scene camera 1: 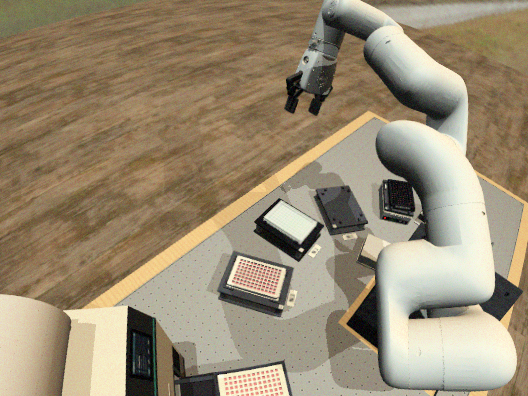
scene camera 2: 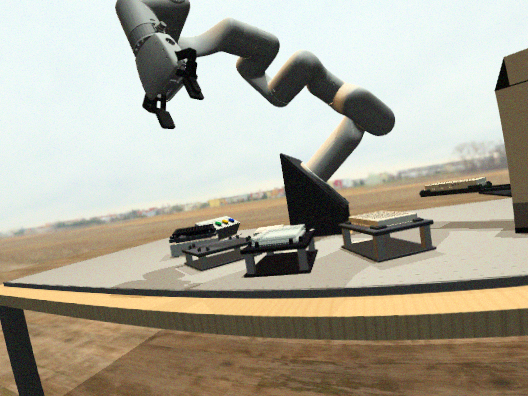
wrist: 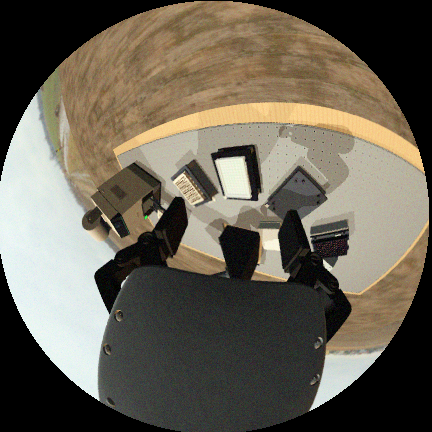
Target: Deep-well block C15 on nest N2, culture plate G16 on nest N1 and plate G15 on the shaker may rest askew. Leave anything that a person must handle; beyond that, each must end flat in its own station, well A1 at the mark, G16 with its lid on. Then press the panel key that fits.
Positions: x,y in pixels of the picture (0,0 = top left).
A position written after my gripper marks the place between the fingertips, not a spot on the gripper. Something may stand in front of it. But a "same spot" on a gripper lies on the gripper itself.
My gripper shows in scene camera 1 (301,112), in scene camera 2 and in the wrist view. The same spot on my gripper: (wrist: 152,247) is (scene camera 2: 180,75).
